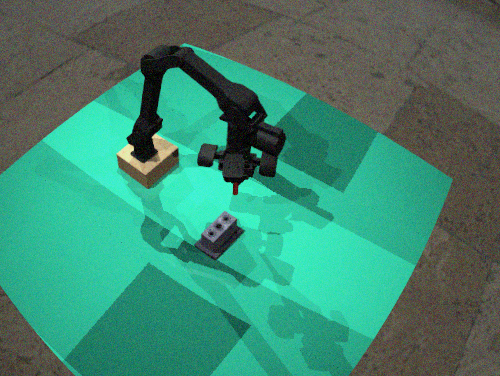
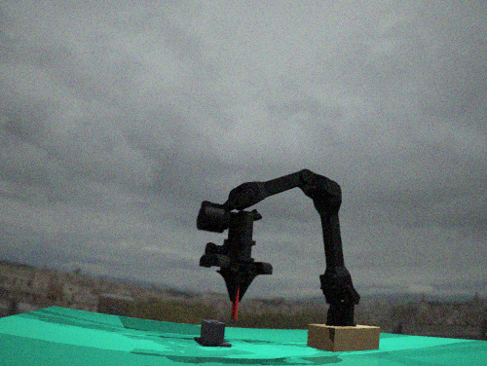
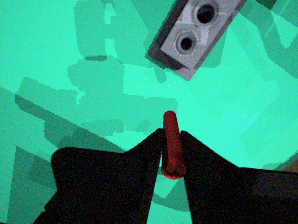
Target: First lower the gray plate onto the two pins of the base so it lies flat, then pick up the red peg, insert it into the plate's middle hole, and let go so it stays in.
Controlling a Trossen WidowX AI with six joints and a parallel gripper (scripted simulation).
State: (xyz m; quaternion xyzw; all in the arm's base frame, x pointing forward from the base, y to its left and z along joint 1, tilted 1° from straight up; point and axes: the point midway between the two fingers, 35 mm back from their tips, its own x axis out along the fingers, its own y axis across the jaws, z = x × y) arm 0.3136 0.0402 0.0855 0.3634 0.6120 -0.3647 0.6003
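The gray plate lies 30 mm ahead of my gripper tip, 100 mm to the right of it and 70 mm below it. The rest, counted from my gripper tip: base: 30 mm ahead, 100 mm to the right, 110 mm below; red peg: right at my gripper tip.
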